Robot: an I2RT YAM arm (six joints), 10 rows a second.
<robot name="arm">
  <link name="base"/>
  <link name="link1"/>
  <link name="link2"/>
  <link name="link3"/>
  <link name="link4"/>
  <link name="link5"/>
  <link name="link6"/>
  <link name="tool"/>
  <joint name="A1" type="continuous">
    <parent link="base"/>
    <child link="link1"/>
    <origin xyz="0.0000 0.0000 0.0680"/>
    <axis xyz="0 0 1"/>
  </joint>
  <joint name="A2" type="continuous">
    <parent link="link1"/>
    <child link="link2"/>
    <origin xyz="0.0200 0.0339 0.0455"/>
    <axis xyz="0 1 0"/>
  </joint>
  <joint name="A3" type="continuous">
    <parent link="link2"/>
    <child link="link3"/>
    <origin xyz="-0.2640 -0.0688 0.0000"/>
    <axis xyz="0 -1 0"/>
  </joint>
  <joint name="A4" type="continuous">
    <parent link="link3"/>
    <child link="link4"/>
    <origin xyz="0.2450 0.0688 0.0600"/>
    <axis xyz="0 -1 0"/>
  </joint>
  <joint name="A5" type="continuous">
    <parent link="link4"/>
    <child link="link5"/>
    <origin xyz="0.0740 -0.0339 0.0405"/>
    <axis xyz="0 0 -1"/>
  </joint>
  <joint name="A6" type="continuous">
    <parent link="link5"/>
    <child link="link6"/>
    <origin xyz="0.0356 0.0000 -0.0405"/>
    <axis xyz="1 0 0"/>
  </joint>
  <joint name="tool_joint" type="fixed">
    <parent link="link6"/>
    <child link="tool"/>
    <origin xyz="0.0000 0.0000 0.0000" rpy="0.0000 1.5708 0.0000"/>
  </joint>
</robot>
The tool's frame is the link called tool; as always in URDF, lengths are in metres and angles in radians. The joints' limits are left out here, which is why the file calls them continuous.
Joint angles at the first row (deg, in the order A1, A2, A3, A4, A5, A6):
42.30 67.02 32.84 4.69 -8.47 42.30
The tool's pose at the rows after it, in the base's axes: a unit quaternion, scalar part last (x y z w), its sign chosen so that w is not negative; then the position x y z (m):
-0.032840 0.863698 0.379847 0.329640 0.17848 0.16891 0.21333
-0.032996 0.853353 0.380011 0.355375 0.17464 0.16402 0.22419
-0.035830 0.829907 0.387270 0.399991 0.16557 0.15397 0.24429
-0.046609 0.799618 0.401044 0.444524 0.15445 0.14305 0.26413
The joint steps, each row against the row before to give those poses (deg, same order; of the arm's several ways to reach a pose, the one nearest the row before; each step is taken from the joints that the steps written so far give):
0.00 -0.59 -0.50 -0.50 0.72 0.13
0.00 -3.08 0.00 -0.64 1.68 -0.87
0.00 -6.01 -0.13 -0.81 2.15 -1.57
0.01 -6.20 -0.27 -0.02 0.96 -2.14

